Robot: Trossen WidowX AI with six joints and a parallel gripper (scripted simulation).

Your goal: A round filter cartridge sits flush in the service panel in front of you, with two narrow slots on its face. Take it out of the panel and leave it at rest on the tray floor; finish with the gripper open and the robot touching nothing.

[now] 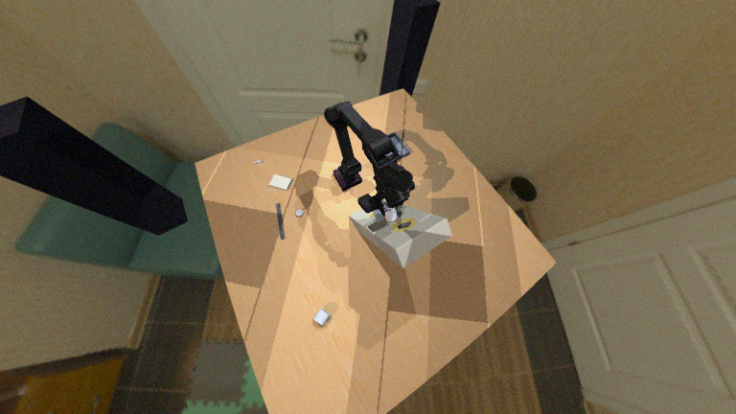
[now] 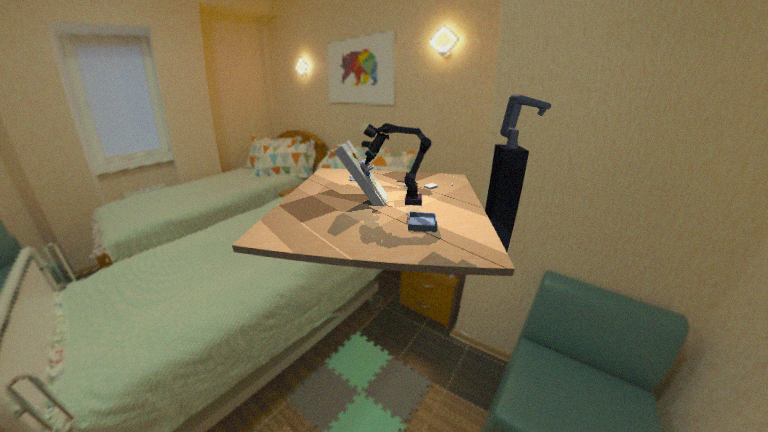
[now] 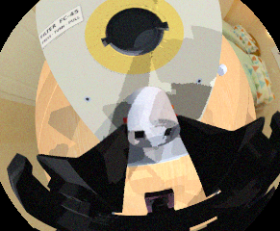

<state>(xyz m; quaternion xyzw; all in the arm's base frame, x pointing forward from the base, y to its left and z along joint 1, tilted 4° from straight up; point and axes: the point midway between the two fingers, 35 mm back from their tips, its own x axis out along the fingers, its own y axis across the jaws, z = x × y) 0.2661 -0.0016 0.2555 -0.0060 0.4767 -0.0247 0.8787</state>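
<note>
Right now my gripper tip is 35 cm past the dark blue tray, 30 cm to the right of it and 23 cm above it. Also, from my gripper tip: white card (44 cm behind, 28 cm to the right, 24 cm below); round filter cartridge (right at my gripper tip).
</note>
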